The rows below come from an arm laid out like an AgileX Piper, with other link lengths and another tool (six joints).
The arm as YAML. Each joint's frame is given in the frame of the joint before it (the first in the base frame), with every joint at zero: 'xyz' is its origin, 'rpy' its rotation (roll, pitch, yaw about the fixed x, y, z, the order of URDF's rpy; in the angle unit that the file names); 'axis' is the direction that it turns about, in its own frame. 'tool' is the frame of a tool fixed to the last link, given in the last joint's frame.
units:
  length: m
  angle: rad
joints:
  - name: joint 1
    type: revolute
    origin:
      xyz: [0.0, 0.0, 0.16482]
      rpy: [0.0, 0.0, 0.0]
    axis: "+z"
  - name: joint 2
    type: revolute
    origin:
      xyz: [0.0, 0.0, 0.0]
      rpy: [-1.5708, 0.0, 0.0]
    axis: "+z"
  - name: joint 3
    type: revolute
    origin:
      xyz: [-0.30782, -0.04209, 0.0]
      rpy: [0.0, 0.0, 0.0]
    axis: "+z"
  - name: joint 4
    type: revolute
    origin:
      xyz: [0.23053, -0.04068, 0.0]
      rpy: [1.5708, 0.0, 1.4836]
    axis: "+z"
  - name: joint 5
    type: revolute
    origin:
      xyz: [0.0, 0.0, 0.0]
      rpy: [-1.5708, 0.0, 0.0]
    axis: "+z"
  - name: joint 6
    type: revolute
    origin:
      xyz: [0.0, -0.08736, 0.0]
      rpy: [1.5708, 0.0, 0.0]
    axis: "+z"
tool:
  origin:
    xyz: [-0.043, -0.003, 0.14]
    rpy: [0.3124, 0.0, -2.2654]
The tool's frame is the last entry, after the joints.
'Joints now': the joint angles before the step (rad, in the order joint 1, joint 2, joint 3, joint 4, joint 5, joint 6). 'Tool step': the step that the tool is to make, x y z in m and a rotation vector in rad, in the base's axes. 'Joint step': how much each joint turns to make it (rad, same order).
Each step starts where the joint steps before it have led.
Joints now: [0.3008, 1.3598, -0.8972, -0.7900, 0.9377, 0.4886]
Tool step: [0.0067, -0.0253, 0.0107, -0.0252, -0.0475, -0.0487]
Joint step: [-0.0740, 0.0008, -0.0056, -0.0573, -0.0310, 0.0229]
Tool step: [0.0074, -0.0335, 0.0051, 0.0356, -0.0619, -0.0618]
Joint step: [-0.1455, 0.0032, 0.0004, -0.0021, -0.1119, -0.0068]
